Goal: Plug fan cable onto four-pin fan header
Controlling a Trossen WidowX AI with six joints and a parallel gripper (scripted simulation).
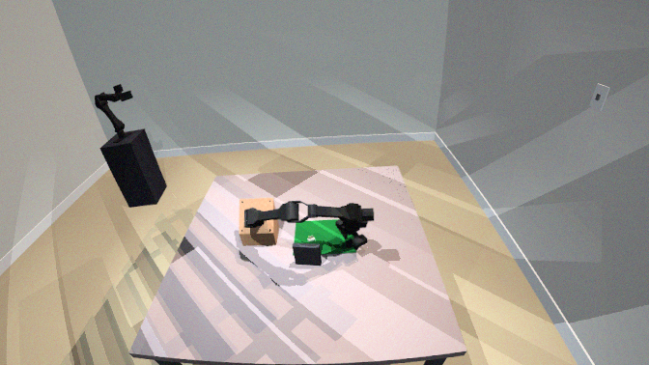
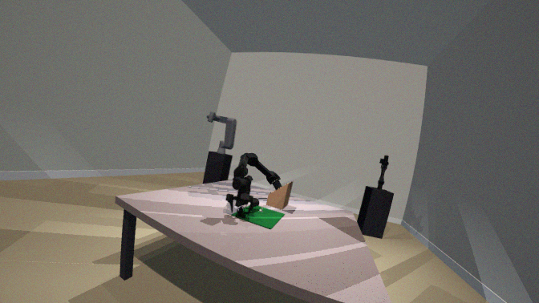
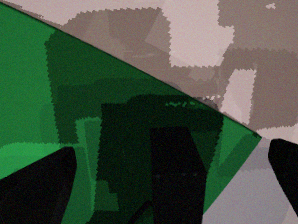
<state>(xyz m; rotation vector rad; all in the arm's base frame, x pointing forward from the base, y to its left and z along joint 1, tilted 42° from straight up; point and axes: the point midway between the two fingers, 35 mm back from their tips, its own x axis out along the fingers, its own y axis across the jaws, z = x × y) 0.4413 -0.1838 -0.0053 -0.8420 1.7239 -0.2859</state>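
The white four-pin fan header is 190 mm behind my gripper tip, 80 mm to the left of it and 20 mm below it. Also, from my gripper tip: green board (120 mm behind, 90 mm to the left, 30 mm below); black fan plug (10 mm behind, 10 mm above); black fan (210 mm behind, 60 mm to the right, 40 mm above).
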